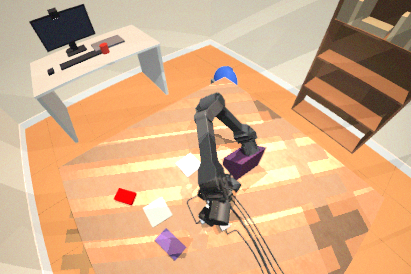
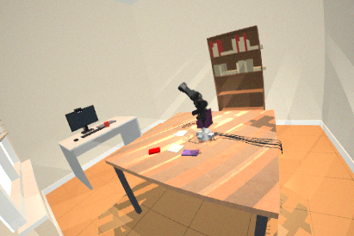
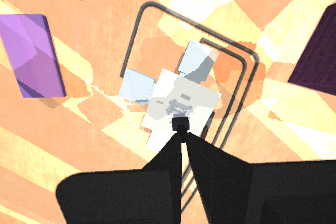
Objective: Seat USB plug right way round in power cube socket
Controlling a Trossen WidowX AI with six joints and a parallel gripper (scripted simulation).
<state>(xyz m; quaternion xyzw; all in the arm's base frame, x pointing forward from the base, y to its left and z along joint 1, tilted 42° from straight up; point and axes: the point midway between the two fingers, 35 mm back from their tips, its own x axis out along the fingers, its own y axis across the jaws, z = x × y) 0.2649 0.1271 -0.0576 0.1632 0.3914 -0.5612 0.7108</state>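
My gripper tip is now 20 mm above the black USB plug. Also, from my gripper tip: red block (340 mm ahead, 290 mm to the right, 130 mm below); then light purple block (240 mm ahead, 130 mm below, 10 mm to the left).
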